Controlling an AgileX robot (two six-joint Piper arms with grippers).
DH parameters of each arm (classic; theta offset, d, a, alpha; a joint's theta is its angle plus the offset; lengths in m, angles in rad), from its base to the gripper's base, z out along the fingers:
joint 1: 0 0.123 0 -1.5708
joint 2: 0.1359 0 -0.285 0
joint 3: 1.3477 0 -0.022 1.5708
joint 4: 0 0.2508 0 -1.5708
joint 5: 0 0 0.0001 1.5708
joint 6: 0 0.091 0 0
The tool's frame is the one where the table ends.
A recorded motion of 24 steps. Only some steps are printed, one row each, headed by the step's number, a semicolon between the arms.
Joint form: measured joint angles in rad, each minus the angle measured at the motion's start. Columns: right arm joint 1, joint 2, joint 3, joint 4, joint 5, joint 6; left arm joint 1, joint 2, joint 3, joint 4, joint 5, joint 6.
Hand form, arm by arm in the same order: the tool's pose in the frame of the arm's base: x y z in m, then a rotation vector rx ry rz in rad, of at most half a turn. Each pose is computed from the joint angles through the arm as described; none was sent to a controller.
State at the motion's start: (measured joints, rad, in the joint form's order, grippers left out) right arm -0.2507 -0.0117 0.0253 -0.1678 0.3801 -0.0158; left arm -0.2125 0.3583 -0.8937 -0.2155 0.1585 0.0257
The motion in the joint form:
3: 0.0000 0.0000 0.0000 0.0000 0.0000 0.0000; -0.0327 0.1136 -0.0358 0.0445 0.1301 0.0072
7: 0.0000 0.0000 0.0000 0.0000 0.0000 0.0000; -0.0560 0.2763 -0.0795 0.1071 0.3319 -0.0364
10: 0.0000 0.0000 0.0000 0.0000 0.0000 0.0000; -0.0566 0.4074 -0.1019 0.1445 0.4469 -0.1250
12: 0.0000 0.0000 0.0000 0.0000 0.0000 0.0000; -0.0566 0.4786 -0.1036 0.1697 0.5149 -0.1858
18: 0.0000 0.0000 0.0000 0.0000 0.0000 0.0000; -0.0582 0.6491 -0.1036 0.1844 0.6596 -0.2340
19: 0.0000 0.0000 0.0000 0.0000 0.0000 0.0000; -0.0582 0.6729 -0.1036 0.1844 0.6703 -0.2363
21: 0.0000 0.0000 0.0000 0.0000 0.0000 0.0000; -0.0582 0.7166 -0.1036 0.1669 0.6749 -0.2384
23: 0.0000 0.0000 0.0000 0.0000 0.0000 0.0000; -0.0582 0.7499 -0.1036 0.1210 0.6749 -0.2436
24: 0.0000 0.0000 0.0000 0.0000 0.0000 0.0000; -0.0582 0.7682 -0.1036 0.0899 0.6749 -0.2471
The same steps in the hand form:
3: 0.0494 -0.0185 0.1716 0.1174 1.8829 -0.3483; 0.0542 -0.0181 0.4578 0.1166 1.3140 -0.3523
7: 0.0494 -0.0185 0.1716 0.1174 1.8829 -0.3483; 0.1005 -0.0325 0.4394 0.1722 1.6339 -0.3288
10: 0.0494 -0.0185 0.1716 0.1174 1.8829 -0.3483; 0.1357 -0.0412 0.4198 0.1323 1.8663 -0.3330
12: 0.0494 -0.0185 0.1716 0.1174 1.8829 -0.3483; 0.1537 -0.0451 0.4037 0.0921 2.0088 -0.3267
18: 0.0494 -0.0185 0.1716 0.1174 1.8829 -0.3483; 0.1895 -0.0547 0.3621 0.0595 2.3271 -0.2795
19: 0.0494 -0.0185 0.1716 0.1174 1.8829 -0.3483; 0.1943 -0.0561 0.3567 0.0575 2.3617 -0.2729
21: 0.0494 -0.0185 0.1716 0.1174 1.8829 -0.3483; 0.2033 -0.0598 0.3474 0.0475 2.4121 -0.2834
23: 0.0494 -0.0185 0.1716 0.1174 1.8829 -0.3483; 0.2096 -0.0648 0.3404 0.0188 2.4508 -0.3324
24: 0.0494 -0.0185 0.1716 0.1174 1.8829 -0.3483; 0.2129 -0.0678 0.3366 -0.0019 2.4722 -0.3665

